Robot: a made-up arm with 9 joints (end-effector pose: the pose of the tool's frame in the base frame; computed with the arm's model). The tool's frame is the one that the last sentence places.
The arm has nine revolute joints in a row. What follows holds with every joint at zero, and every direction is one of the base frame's.
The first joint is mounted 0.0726 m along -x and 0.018 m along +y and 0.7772 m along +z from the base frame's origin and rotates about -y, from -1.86 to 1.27 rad.
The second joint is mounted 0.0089 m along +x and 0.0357 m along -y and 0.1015 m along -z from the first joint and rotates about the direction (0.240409, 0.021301, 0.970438), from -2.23 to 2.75 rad.
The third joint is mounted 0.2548 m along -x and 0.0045 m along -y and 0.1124 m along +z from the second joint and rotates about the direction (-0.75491, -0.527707, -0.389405), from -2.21 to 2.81 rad.
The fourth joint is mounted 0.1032 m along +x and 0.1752 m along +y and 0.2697 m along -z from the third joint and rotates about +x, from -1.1 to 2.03 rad.
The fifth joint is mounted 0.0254 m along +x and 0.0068 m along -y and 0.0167 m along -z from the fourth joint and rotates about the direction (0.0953, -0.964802, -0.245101), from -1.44 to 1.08 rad.
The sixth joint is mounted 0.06 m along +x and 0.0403 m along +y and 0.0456 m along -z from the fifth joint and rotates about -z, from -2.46 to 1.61 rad.
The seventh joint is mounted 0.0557 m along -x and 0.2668 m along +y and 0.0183 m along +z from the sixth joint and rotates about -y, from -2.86 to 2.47 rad.
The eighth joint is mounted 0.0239 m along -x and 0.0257 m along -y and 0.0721 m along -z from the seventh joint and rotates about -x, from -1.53 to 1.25 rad.
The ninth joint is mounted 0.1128 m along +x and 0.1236 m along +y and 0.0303 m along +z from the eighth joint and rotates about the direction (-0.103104, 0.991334, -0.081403), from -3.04 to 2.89 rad.
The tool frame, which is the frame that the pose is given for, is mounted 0.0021 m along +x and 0.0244 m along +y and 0.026 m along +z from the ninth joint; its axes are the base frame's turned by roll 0, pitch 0 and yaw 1.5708 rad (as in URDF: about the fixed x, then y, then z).
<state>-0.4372 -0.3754 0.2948 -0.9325 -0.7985 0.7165 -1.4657 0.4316 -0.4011</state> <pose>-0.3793 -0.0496 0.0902 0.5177 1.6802 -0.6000</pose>
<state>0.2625 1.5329 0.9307 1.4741 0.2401 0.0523 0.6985 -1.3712 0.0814</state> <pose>-0.0790 -0.1167 0.7916 -1.6132 1.6583 -0.6939</pose>
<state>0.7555 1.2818 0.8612 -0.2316 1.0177 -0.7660 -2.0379 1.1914 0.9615</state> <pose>0.4251 0.0518 0.4219 -1.1032 1.0345 -0.2783</pose>
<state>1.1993 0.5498 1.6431 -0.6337 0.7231 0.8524 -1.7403 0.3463 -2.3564</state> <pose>0.1209 0.0097 1.2988 2.3985 1.0646 1.0702</pose>
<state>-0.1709 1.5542 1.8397 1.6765 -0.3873 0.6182 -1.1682 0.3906 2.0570</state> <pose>-0.2315 0.1084 0.8783 -0.0192 -2.6862 -1.1883</pose>
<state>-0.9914 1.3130 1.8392 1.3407 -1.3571 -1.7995 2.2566 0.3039 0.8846</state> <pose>0.2155 -0.4171 0.5948 -2.0167 1.3981 -1.2264</pose>
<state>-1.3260 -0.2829 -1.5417 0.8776 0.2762 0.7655 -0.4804 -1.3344 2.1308</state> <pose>0.0086 0.4679 0.7579 -1.3333 2.0762 1.1510</pose>
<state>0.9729 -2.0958 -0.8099 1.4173 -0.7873 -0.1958 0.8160 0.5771 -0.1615</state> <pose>0.0155 0.1327 1.1891 -0.5263 -2.2803 -0.4085</pose>
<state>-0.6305 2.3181 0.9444 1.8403 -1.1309 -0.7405 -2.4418 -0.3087 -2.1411</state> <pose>0.0105 -0.1429 0.3831 -0.6856 0.6058 -0.7856</pose>
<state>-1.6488 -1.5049 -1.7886 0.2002 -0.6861 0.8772 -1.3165 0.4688 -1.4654</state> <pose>0.2377 0.6719 0.2092 1.5931 0.5201 -0.4110</pose>
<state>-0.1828 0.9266 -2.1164 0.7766 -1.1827 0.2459 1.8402 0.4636 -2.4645</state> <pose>-0.0429 -0.1671 1.3617 0.4855 -0.9659 0.2813</pose>
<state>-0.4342 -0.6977 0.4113 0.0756 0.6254 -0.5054 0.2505 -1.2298 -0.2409</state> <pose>-0.0792 0.2332 0.4136 -0.1494 -0.7968 1.6795</pose>
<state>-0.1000 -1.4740 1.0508 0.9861 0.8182 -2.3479 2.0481 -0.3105 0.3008</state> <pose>-0.5003 -0.0823 0.5118 0.8234 0.0650 -2.7234</pose>
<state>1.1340 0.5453 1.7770 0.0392 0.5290 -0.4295 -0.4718 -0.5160 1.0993</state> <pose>0.2213 -0.0172 1.1031 -1.0366 -0.4835 0.7019</pose>
